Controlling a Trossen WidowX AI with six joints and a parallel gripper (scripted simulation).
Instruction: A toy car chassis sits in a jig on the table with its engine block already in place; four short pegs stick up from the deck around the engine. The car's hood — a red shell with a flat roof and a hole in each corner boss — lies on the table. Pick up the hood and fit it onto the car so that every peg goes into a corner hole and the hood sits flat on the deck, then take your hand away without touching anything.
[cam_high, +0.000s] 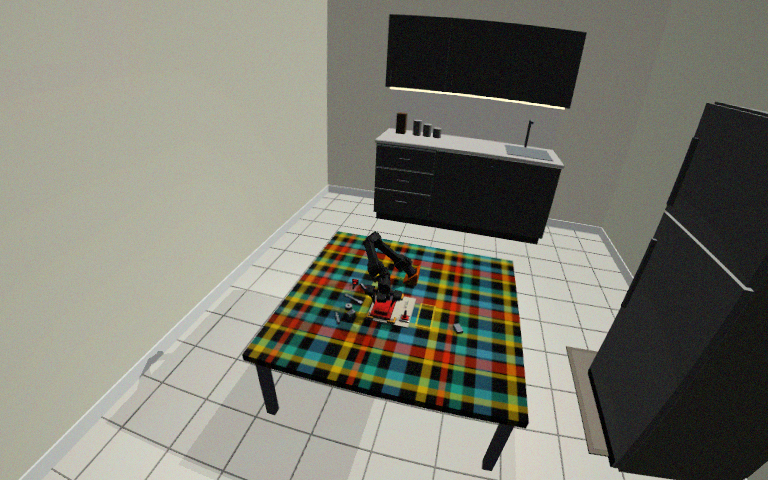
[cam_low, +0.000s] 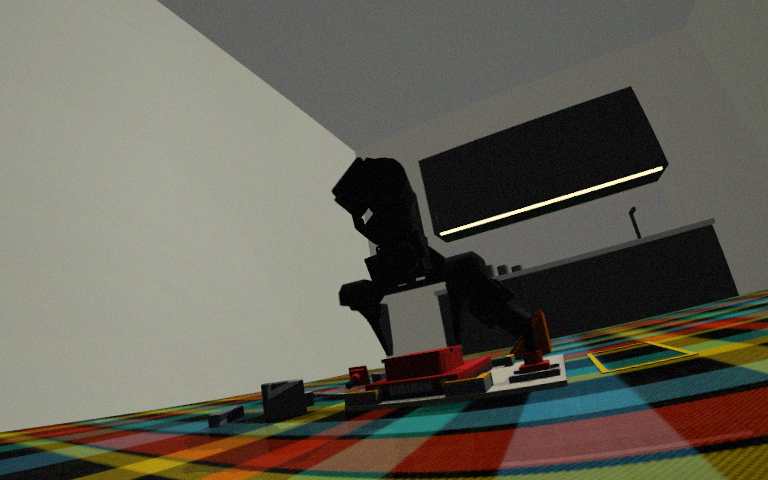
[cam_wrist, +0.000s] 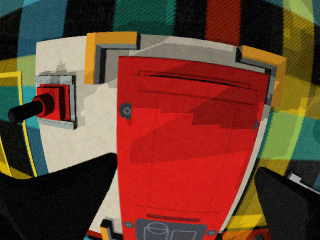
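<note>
My gripper tip is 10 mm above the red hood. The rest, counted from my gripper tip: white jig plate: 30 mm behind, 30 mm to the left, 40 mm below; grey engine block: 30 mm below.
</note>
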